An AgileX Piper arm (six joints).
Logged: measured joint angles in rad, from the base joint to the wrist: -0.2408, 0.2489, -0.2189, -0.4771, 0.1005, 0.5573; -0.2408, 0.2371, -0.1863, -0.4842, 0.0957, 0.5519; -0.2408, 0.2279, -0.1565, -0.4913, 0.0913, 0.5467; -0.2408, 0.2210, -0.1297, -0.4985, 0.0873, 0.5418; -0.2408, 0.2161, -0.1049, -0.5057, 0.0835, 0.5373; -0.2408, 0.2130, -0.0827, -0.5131, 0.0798, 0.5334; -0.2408, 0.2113, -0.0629, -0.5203, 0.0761, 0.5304; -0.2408, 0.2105, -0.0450, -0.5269, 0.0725, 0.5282; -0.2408, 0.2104, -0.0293, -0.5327, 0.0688, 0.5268; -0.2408, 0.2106, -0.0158, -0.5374, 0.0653, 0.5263; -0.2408, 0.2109, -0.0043, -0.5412, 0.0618, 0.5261; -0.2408, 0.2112, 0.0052, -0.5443, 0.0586, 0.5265; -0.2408, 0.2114, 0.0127, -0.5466, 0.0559, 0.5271; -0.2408, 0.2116, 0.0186, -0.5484, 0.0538, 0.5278
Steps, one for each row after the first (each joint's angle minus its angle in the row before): 0.0000, -0.0118, 0.0326, -0.0071, -0.0048, -0.0054; 0.0000, -0.0092, 0.0298, -0.0071, -0.0044, -0.0052; 0.0000, -0.0069, 0.0268, -0.0072, -0.0040, -0.0049; 0.0000, -0.0049, 0.0248, -0.0072, -0.0038, -0.0045; 0.0000, -0.0031, 0.0222, -0.0074, -0.0037, -0.0039; 0.0000, -0.0017, 0.0198, -0.0072, -0.0037, -0.0030; 0.0000, -0.0008, 0.0179, -0.0066, -0.0036, -0.0022; 0.0000, -0.0001, 0.0157, -0.0058, -0.0037, -0.0014; 0.0000, 0.0002, 0.0135, -0.0047, -0.0035, -0.0005; 0.0000, 0.0003, 0.0115, -0.0038, -0.0035, -0.0002; 0.0000, 0.0003, 0.0095, -0.0031, -0.0032, 0.0004; 0.0000, 0.0002, 0.0075, -0.0023, -0.0027, 0.0006; 0.0000, 0.0002, 0.0059, -0.0018, -0.0021, 0.0007
